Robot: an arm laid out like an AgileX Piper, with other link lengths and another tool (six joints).
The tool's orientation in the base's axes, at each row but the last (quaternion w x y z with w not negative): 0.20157, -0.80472, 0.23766, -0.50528; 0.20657, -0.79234, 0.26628, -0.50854; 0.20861, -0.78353, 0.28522, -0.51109; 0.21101, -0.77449, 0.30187, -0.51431; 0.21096, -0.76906, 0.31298, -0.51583; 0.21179, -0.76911, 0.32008, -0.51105; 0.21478, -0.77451, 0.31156, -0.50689; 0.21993, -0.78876, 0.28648, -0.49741; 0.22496, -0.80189, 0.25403, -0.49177; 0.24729, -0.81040, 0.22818, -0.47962; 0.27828, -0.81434, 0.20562, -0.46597; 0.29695, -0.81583, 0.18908, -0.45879; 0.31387, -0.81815, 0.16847, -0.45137
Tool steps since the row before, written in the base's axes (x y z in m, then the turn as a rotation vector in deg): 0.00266, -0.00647, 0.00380, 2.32, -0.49, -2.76; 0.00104, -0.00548, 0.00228, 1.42, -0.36, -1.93; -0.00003, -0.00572, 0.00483, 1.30, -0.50, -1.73; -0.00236, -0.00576, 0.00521, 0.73, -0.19, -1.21; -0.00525, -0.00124, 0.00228, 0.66, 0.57, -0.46; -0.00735, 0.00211, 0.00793, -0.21, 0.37, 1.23; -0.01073, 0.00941, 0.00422, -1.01, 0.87, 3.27; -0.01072, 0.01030, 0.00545, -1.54, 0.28, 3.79; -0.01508, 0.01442, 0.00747, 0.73, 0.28, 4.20; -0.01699, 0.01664, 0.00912, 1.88, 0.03, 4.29; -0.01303, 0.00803, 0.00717, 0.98, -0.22, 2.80; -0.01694, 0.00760, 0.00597, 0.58, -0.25, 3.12; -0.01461, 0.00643, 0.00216, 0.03, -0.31, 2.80
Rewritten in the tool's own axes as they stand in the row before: 0.00752, 0.00259, 0.00032, -0.82, 1.54, 3.19; 0.00540, 0.00265, -0.00026, -0.63, 1.13, 2.05; 0.00706, 0.00131, -0.00212, -0.44, 1.14, 1.85; 0.00675, 0.00147, -0.00426, -0.47, 0.73, 1.13; 0.00095, 0.00080, -0.00572, -0.52, -0.28, 0.79; 0.00166, -0.00464, -0.00985, 0.48, -1.01, -0.67; -0.00697, -0.00661, -0.01136, 1.23, -2.47, -2.20; -0.00697, -0.00856, -0.01135, 1.78, -2.24, -2.93; -0.00987, -0.01285, -0.01512, 2.94, -2.92, -1.05; -0.01145, -0.01627, -0.01591, 3.65, -2.93, -0.11; -0.00642, -0.00975, -0.01223, 2.41, -1.71, -0.35; -0.00921, -0.00903, -0.01462, 2.42, -1.89, -0.83; -0.01006, -0.00635, -0.01087, 1.96, -1.63, -1.19
